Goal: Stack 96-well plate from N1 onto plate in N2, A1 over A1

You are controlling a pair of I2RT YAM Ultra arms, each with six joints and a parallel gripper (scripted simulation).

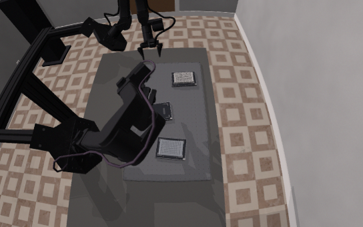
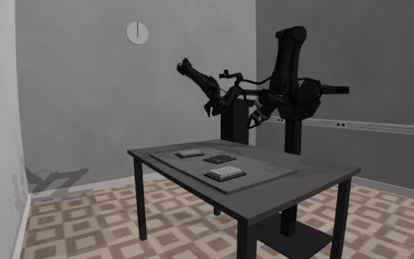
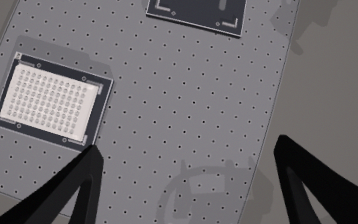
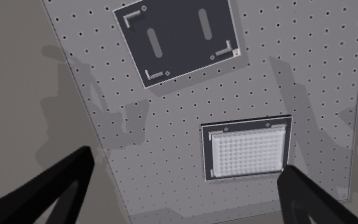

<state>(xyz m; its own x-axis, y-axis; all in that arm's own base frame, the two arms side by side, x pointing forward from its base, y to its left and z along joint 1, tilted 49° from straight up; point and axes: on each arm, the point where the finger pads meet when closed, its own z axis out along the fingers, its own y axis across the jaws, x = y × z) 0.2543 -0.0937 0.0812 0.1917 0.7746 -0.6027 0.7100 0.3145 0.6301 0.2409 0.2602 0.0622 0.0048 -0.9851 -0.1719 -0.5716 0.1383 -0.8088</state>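
The clear 96-well plate is 24 cm below my right hand, 16 cm to the right of it and 11 cm ahead of it. Round my right hand: black plate nest (25 cm below, 6 cm to the left, 2 cm ahead).
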